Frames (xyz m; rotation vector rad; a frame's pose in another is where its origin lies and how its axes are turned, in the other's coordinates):
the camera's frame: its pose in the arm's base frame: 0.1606 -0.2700 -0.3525 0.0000 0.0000 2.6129
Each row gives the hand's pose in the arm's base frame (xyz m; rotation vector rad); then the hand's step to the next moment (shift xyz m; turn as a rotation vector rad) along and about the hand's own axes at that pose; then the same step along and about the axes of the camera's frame.
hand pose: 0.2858 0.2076 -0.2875 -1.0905 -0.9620 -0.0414
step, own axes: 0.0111 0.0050 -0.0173 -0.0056 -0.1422 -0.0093
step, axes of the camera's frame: -0.0205 -0.0049 0.0018 0.0144 0.1020 0.0986
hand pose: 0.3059 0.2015 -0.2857 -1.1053 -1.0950 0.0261
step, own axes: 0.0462 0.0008 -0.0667 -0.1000 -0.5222 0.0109
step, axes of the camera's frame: -0.0734 -0.0166 0.0304 0.1112 0.4191 0.3079
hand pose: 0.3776 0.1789 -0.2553 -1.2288 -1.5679 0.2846
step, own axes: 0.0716 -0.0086 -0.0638 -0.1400 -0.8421 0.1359
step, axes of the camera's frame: -0.0335 -0.0529 0.0732 0.2941 0.6689 0.4618
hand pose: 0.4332 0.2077 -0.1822 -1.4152 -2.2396 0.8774
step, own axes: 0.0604 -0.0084 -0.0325 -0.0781 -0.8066 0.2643
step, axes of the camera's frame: 0.0427 -0.0467 0.0279 0.3748 0.6858 0.3402
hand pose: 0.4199 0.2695 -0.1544 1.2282 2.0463 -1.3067
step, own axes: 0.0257 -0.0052 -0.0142 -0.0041 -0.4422 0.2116
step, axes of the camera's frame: 0.0258 -0.0118 -0.0092 0.2086 0.4251 0.1271
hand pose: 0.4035 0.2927 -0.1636 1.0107 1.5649 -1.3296
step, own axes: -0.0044 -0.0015 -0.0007 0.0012 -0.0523 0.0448
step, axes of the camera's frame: 0.0001 -0.0002 0.0047 0.0138 0.0665 0.0115
